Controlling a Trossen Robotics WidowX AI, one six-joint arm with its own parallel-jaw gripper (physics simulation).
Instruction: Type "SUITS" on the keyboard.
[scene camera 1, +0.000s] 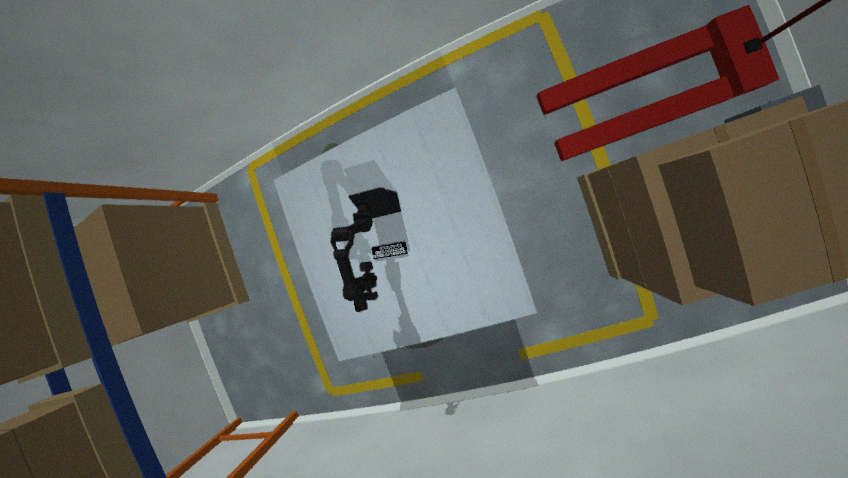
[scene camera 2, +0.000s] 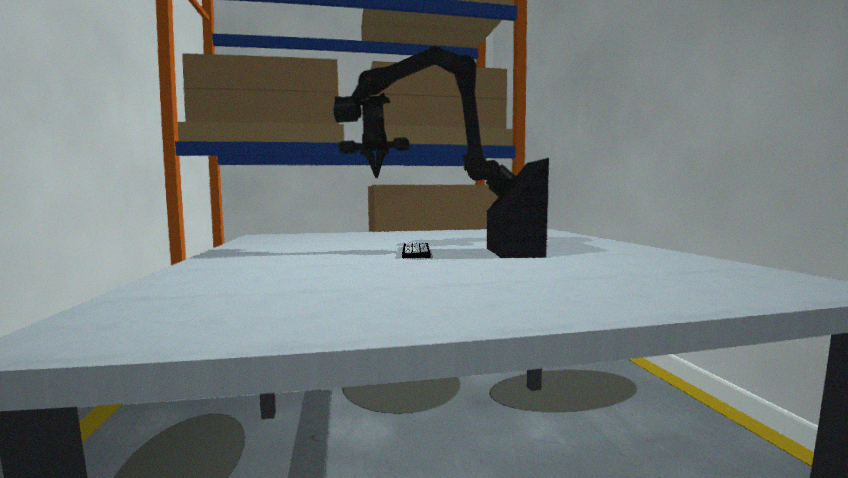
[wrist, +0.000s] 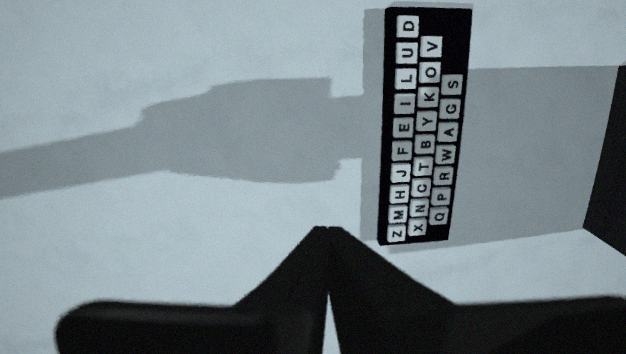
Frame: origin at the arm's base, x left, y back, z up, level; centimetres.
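Seen in the pictures: gripper, fingertip midpoint: (scene camera 1: 376, 276) (scene camera 2: 376, 177) (wrist: 326, 239); arm's base at its link origin: (scene camera 1: 364, 206) (scene camera 2: 510, 187).
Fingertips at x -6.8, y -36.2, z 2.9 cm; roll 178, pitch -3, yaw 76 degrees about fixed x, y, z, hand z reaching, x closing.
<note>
Pixels of each thing's top centre, then the offset from my fingertips to it. Level surfaces: height alone.
- small black keyboard at its top centre: (wrist: 426, 139) (scene camera 2: 416, 245) (scene camera 1: 388, 250) dy +10.1, dx +3.9, dz -18.6 cm
- S key at its top centre: (wrist: 453, 84) dy +13.0, dx -0.3, dz -18.6 cm
- U key at its top centre: (wrist: 407, 53) dy +9.4, dx -3.5, dz -18.6 cm
- I key at its top centre: (wrist: 405, 104) dy +8.7, dx +0.5, dz -18.6 cm
- T key at its top centre: (wrist: 423, 167) dy +9.6, dx +6.4, dz -18.6 cm
- white table at its surface level: dz -20.4 cm
A small black keyboard (scene camera 1: 389, 249) (scene camera 2: 415, 250) (wrist: 425, 135) with pale letter keys lies on the table. In the wrist view all three rows of letters show, and the S key (wrist: 452, 84), U key (wrist: 406, 52), I key (wrist: 404, 104) and T key (wrist: 423, 166) are readable. My gripper (scene camera 2: 376, 175) (wrist: 326, 239) is shut with nothing between the fingertips. It points down, high above the table. In the wrist view the fingertips appear left of the keyboard's Z and X end. In scene camera 1 the fingertips are hard to make out.
The arm's black base (scene camera 1: 380, 203) (scene camera 2: 518, 216) stands on the white table (scene camera 1: 469, 237) (scene camera 2: 415, 308), beyond the keyboard. Shadows of the arm and base fall across the table and part of the keys. A shelf rack (scene camera 2: 519, 106) with cardboard boxes stands behind. A red pallet jack (scene camera 1: 647, 112) is on the floor.
</note>
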